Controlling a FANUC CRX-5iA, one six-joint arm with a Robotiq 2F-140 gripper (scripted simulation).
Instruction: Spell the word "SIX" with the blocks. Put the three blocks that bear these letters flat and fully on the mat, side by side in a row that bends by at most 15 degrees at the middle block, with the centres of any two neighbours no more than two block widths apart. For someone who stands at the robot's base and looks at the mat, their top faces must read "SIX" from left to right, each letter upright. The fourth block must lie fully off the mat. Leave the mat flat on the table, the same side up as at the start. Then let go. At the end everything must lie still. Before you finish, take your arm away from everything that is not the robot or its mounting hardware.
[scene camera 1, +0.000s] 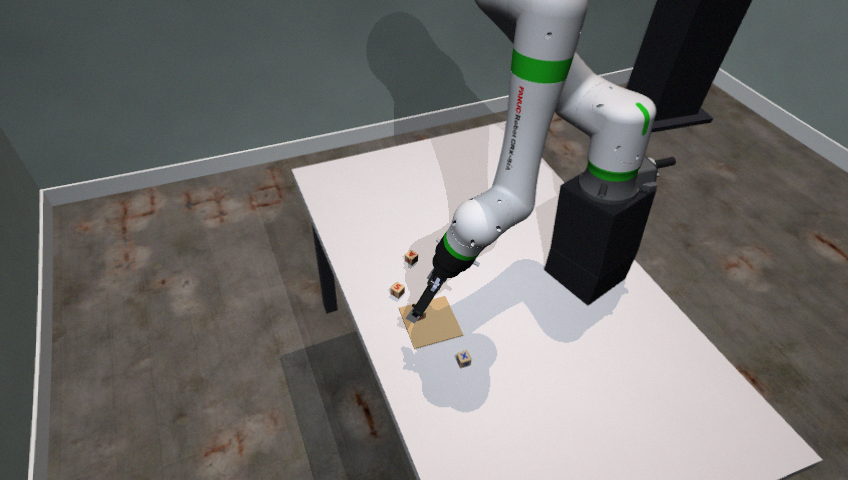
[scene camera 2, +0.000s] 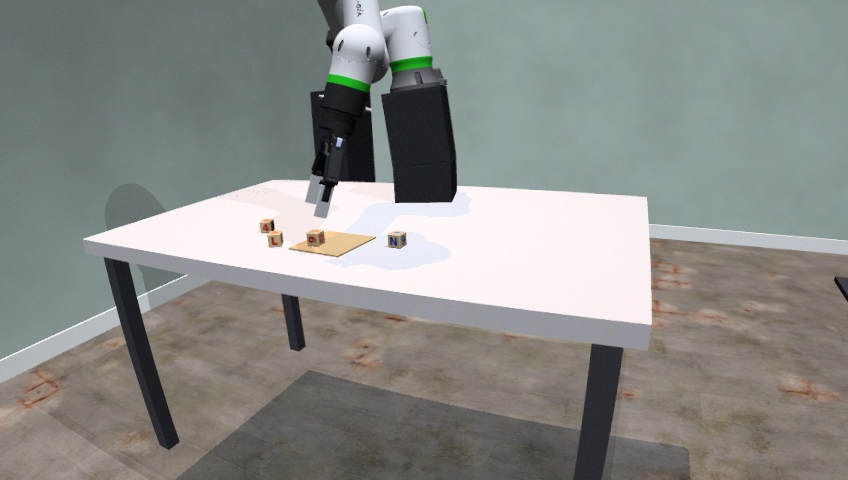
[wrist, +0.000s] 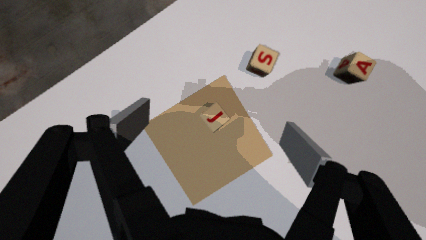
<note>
In view: my gripper (scene camera 2: 314, 209), a block (wrist: 356, 67) and a tan mat (scene camera 1: 440, 324).
The tan mat is seen too in scene camera 2 (scene camera 2: 336, 244) and in the wrist view (wrist: 202, 161). My gripper also shows in scene camera 1 (scene camera 1: 421, 299) and in the wrist view (wrist: 217, 122).
</note>
